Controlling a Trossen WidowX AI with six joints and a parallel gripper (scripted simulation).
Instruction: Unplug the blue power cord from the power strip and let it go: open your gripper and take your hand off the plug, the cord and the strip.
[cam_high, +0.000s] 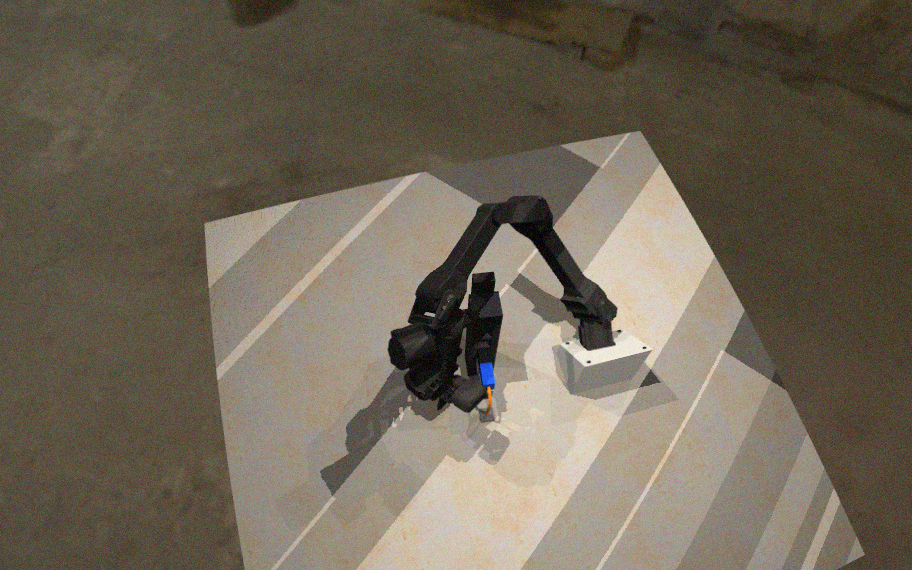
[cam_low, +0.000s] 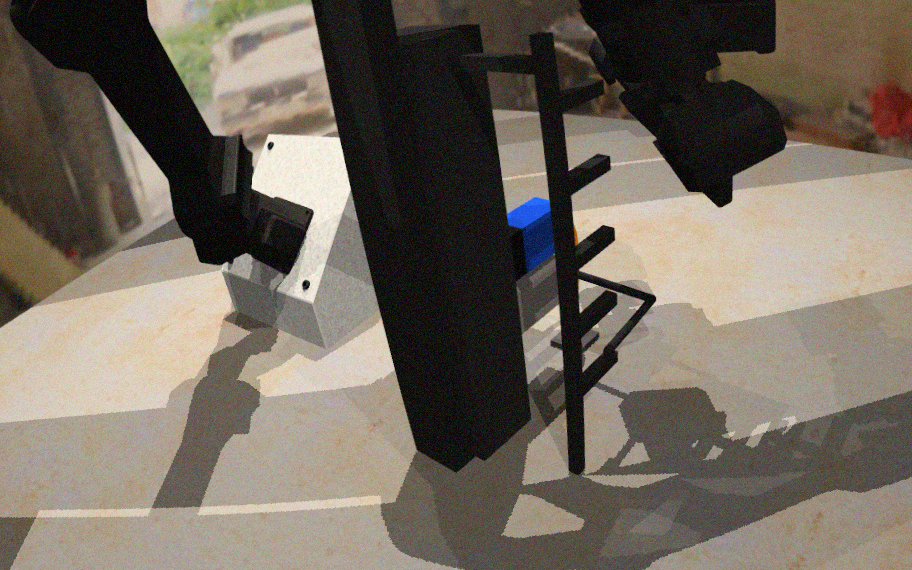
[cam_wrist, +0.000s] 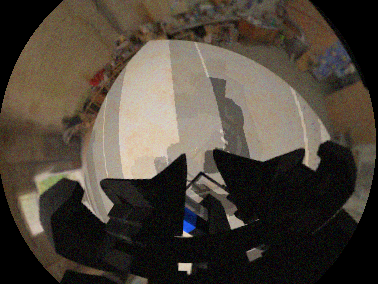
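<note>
Now: gripper tip 120 mm past the blue plug, 70 mm to the left of it and 30 mm above it.
</note>
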